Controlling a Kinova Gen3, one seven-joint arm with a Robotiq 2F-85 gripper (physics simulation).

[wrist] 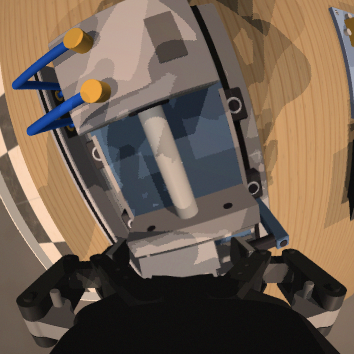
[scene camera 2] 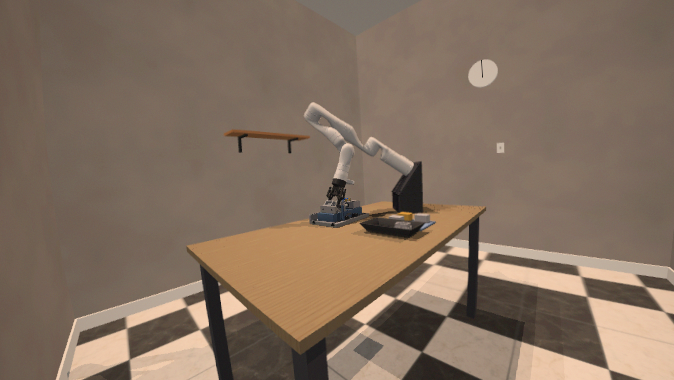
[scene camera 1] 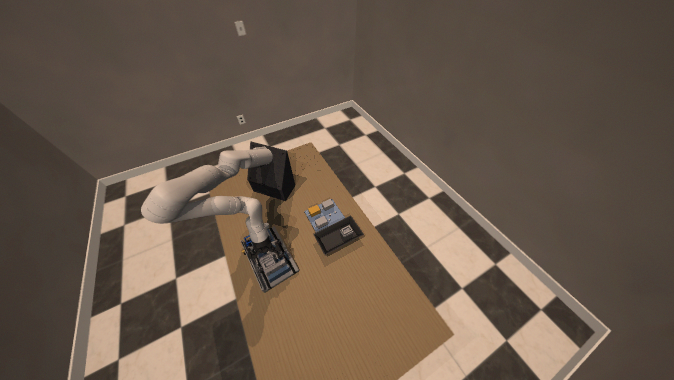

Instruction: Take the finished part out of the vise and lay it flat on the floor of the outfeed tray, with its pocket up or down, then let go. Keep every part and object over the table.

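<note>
The vise, with a blue body and grey jaws, stands near one long edge of the table. A light grey block, the part, sits behind the near jaw in the wrist view; its lower side is hidden by the gripper, and its pocket cannot be made out. My gripper is open and low over the vise, with a finger on either side of the block and nothing gripped. The black outfeed tray stands across the table from the vise.
A grey pocketed part lies in one end of the tray. Beside the tray is a light blue plate bearing an orange block and grey blocks. Blue hoses with orange ends rise from the vise's side. The black arm mount stands at the far end.
</note>
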